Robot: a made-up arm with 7 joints.
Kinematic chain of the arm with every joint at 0, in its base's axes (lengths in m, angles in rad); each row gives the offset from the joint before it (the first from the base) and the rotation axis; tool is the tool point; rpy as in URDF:
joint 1: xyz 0 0 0.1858 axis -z
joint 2: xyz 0 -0.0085 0.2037 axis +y
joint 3: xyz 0 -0.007 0.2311 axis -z
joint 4: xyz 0 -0.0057 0.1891 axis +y
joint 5: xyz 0 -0.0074 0.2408 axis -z
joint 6: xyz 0 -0.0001 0.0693 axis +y
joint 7: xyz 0 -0.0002 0.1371 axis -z
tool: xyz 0 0 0 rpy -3.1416 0 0
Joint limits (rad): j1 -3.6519..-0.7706 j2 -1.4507..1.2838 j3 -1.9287..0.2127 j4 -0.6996..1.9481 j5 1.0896..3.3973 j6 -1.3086..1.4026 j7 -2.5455..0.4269
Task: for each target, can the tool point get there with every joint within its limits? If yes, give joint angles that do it. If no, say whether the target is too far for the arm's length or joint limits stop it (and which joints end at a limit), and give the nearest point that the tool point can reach.
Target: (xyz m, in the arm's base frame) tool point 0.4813 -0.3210 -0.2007
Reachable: no: joint limits stop it (at a limit: joint 2, joint 4) | nearest point 0.5398 -0.3600 0.1354 | short by 0.343 m
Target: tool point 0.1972 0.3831 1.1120
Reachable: yes | joints -1.2615 0.5711 -0.1432 0.1085 2.7268 0.7497 -0.0133
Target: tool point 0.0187 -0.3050 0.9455
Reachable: yes | joints -2.2657 -1.1309 -0.5414 1.5225 2.2069 0.2191 -0.5650
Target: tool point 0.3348 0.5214 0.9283
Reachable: yes | joints -1.3096 1.0270 -0.5035 -0.4358 2.1935 0.6095 -1.8818
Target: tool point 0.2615 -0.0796 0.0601
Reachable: no: joint limits stop it (at a limit: joint 2, joint 3, joint 4, joint 6) | nearest point 0.3352 -0.1020 0.2137 | short by 0.172 m
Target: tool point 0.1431 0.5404 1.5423
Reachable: no: too far | nearest point 0.0969 0.3661 1.1705 | short by 0.413 m
